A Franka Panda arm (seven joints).
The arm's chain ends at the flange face. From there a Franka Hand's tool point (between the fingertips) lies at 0.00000 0.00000 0.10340 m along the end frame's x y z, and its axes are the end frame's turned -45 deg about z.
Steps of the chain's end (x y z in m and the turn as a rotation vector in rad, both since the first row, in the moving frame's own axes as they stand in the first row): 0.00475 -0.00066 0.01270 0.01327 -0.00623 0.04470; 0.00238 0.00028 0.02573 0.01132 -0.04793 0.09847; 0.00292 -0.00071 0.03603 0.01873 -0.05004 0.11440; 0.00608 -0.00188 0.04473 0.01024 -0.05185 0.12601; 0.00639 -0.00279 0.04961 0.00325 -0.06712 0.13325; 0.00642 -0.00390 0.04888 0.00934 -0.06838 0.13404; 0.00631 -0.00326 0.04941 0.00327 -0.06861 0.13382
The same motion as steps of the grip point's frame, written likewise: 0.00437 0.00148 0.01269 0.01379 0.00498 0.04470; -0.00097 -0.00257 0.02560 0.04190 -0.02589 0.09847; 0.00057 -0.00358 0.03588 0.04863 -0.02214 0.11440; 0.00288 -0.00175 0.04459 0.04390 -0.02942 0.12601; 0.00218 -0.00289 0.04938 0.04976 -0.04516 0.13325; 0.00338 -0.00417 0.04863 0.05496 -0.04175 0.13404; 0.00236 -0.00340 0.04917 0.05083 -0.04620 0.13382
